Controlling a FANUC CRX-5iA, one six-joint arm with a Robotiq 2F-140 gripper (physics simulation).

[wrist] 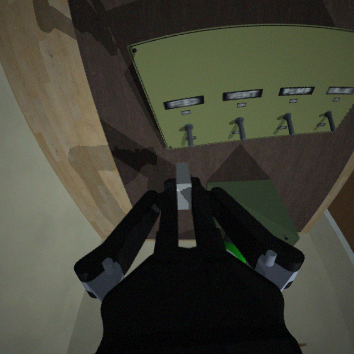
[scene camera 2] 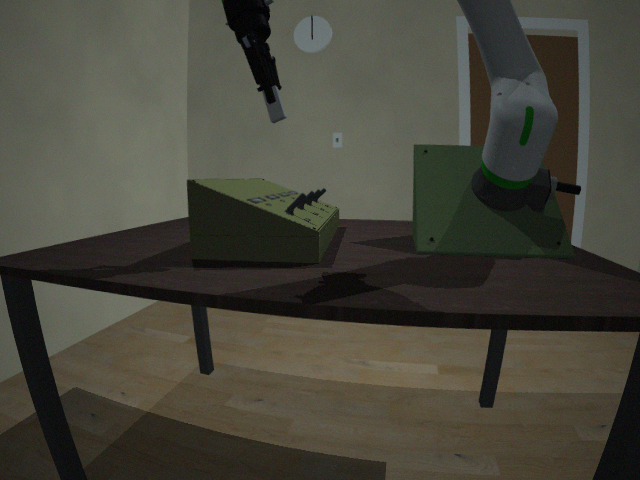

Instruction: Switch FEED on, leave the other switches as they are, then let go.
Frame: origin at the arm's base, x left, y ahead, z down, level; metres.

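Seen in the pictures: gripper, fingertip midpoint: [wrist: 181, 171] [scene camera 2: 279, 119]; arm's base, origin of the base link: [scene camera 2: 501, 188].
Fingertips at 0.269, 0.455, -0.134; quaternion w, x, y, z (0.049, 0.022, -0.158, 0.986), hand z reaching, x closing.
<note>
Offsets run from my fingertips to a thing's top centre, as dx, dy, dz. Level surfaces: height alone.
The olive switch box [scene camera 2: 253, 240] [wrist: 225, 60] stands on the table with its sloped panel up. In the wrist view, the FEED switch lever @(-0.017, -0.029, +0.147) [wrist: 189, 135] is leftmost, below its blurred label @(+0.003, +0.051, +0.158) [wrist: 184, 102]. The VENT lever @(-0.133, -0.001, +0.147) [wrist: 241, 129], the PUMP lever @(-0.250, +0.027, +0.147) [wrist: 288, 124] and a fourth lever @(-0.366, +0.055, +0.147) [wrist: 330, 121] stand to its right. All the levers lean much alike; I cannot tell on from off for certain. My gripper [scene camera 2: 277, 119] [wrist: 181, 171] is shut and empty. It hangs well above the box, apart from the levers; in the wrist view its tips show just below the FEED lever.
The dark table @(dz +0.275) [scene camera 2: 248, 286] carries the box and, to the right, a green mounting plate [scene camera 2: 439, 201] behind the robot's grey arm [scene camera 2: 516, 129]. A clock [scene camera 2: 313, 34], a wall switch [scene camera 2: 337, 140] and a brown door [scene camera 2: 563, 103] show at the back.
</note>
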